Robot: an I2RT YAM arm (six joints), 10 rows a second.
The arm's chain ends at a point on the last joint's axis. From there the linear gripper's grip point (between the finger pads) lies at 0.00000 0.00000 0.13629 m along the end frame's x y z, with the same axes.
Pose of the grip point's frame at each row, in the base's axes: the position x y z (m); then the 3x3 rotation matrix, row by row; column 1 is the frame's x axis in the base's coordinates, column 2 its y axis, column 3 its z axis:
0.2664 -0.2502 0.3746; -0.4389 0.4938 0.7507; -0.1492 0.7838 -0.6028; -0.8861 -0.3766 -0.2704
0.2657 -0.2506 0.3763; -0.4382 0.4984 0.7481; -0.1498 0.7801 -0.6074; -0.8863 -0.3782 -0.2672
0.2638 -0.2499 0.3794; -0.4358 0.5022 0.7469; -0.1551 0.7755 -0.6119; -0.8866 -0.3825 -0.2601
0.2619 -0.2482 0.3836; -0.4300 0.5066 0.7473; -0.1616 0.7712 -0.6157; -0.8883 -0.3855 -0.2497
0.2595 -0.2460 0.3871; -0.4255 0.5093 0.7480; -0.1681 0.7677 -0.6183; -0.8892 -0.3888 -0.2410
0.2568 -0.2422 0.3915; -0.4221 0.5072 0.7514; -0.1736 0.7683 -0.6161; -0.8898 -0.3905 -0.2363
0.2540 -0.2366 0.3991; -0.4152 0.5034 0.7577; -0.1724 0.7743 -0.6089; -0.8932 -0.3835 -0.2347
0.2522 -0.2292 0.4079; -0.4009 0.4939 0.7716; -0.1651 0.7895 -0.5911; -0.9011 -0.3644 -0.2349
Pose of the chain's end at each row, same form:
0.1641 -0.1680 0.4115; -0.4389 0.4938 0.7507; -0.1492 0.7838 -0.6028; -0.8861 -0.3766 -0.2704
0.1637 -0.1678 0.4127; -0.4382 0.4984 0.7481; -0.1498 0.7801 -0.6074; -0.8863 -0.3782 -0.2672
0.1620 -0.1665 0.4148; -0.4358 0.5022 0.7469; -0.1551 0.7755 -0.6119; -0.8866 -0.3825 -0.2601
0.1601 -0.1643 0.4176; -0.4300 0.5066 0.7473; -0.1616 0.7712 -0.6157; -0.8883 -0.3855 -0.2497
0.1576 -0.1617 0.4199; -0.4255 0.5093 0.7480; -0.1681 0.7677 -0.6183; -0.8892 -0.3888 -0.2410
0.1544 -0.1582 0.4237; -0.4221 0.5072 0.7514; -0.1736 0.7683 -0.6161; -0.8898 -0.3905 -0.2363
0.1507 -0.1536 0.4311; -0.4152 0.5034 0.7577; -0.1724 0.7743 -0.6089; -0.8932 -0.3835 -0.2347
0.1470 -0.1486 0.4399; -0.4009 0.4939 0.7716; -0.1651 0.7895 -0.5911; -0.9011 -0.3644 -0.2349

